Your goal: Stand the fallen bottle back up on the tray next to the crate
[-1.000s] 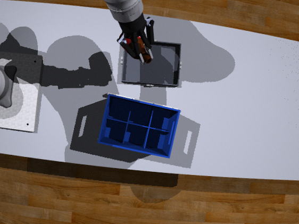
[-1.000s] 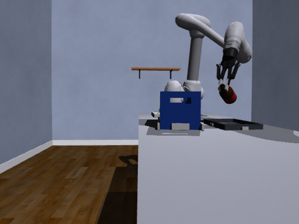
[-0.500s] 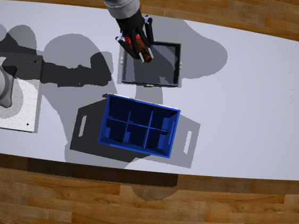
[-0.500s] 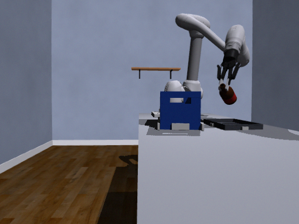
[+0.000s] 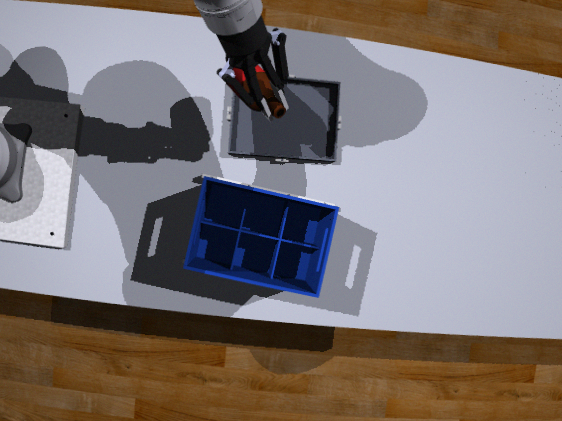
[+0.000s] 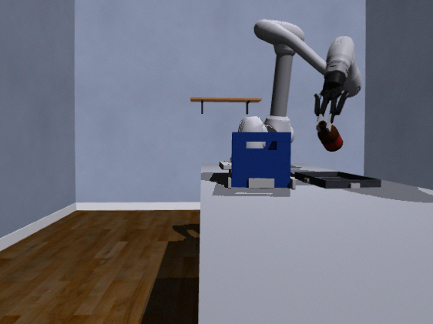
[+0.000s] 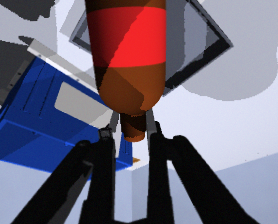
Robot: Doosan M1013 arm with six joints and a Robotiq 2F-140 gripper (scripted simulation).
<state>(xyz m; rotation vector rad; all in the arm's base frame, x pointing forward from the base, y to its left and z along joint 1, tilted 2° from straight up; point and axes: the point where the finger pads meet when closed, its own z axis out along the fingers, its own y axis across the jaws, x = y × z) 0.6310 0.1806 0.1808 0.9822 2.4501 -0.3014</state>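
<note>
My gripper is now 40 mm above the bottle, 30 mm to the right of it and 30 mm past it. From my hand the other things lie so: blue crate 260 mm to the right, 140 mm below, 20 mm ahead; dark tray 210 mm below, 40 mm ahead, 20 mm to the left.
</note>
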